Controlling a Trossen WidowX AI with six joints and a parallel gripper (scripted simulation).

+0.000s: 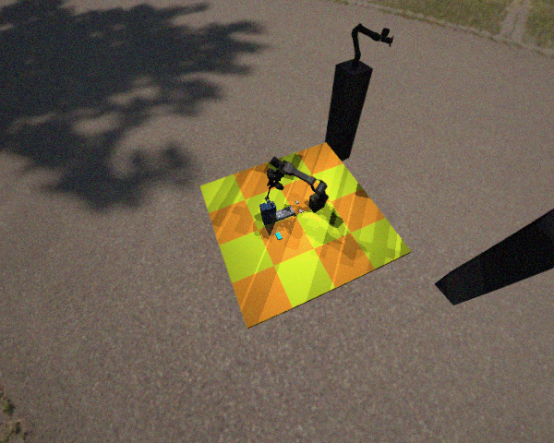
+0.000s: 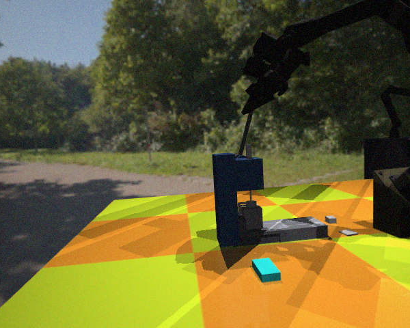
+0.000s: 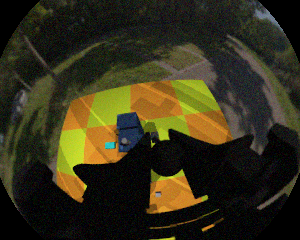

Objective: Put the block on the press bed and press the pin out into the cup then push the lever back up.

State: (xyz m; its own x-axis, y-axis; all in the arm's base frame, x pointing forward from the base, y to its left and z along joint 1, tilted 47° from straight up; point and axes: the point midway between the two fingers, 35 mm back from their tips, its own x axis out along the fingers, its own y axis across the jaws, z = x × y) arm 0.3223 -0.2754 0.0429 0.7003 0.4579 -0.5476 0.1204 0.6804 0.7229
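The lever is 1 cm to the left of my gripper tip and 5 cm below it. Round my gripper tip: cyan block (6 cm ahead, 24 cm to the left, 31 cm below); thin punch (2 cm ahead, 7 cm to the left, 16 cm below); small grey cube (23 cm behind, 4 cm to the left, 31 cm below).
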